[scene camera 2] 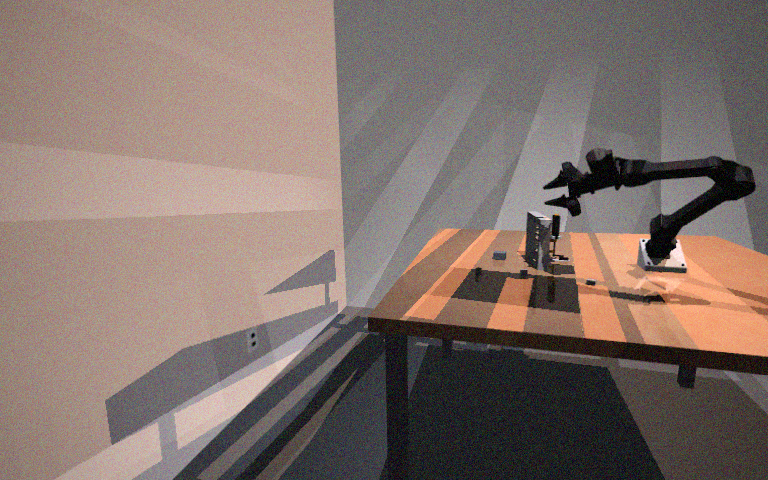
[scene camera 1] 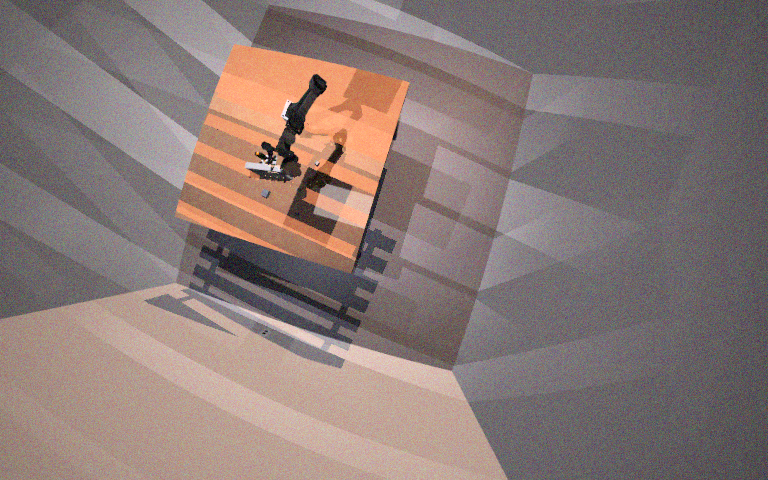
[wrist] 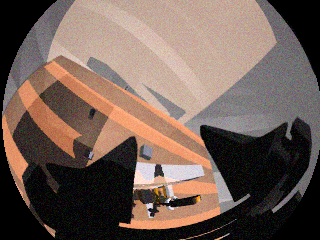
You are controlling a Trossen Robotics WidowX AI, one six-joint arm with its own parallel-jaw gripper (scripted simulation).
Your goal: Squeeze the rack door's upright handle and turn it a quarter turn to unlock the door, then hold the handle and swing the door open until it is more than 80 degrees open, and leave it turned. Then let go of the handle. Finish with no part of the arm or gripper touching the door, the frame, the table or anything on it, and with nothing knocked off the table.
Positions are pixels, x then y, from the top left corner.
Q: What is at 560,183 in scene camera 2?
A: My gripper.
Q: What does my gripper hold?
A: Nothing.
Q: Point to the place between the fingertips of my gripper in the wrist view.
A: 168,135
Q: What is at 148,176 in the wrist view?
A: A grey rack.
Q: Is my gripper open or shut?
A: Open.
